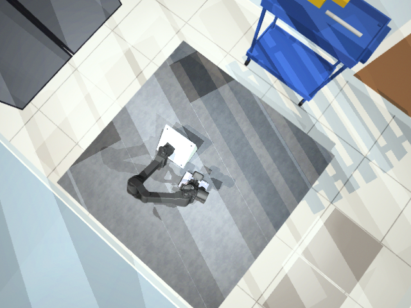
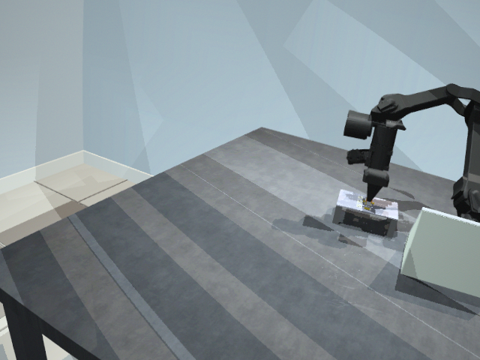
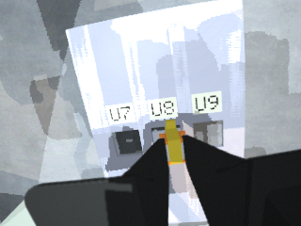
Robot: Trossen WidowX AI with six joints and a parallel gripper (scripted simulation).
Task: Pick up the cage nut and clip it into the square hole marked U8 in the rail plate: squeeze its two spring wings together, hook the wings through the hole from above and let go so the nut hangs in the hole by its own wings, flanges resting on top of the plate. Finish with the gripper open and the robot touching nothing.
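Right now the cage nut is 10 mm below my gripper tip.
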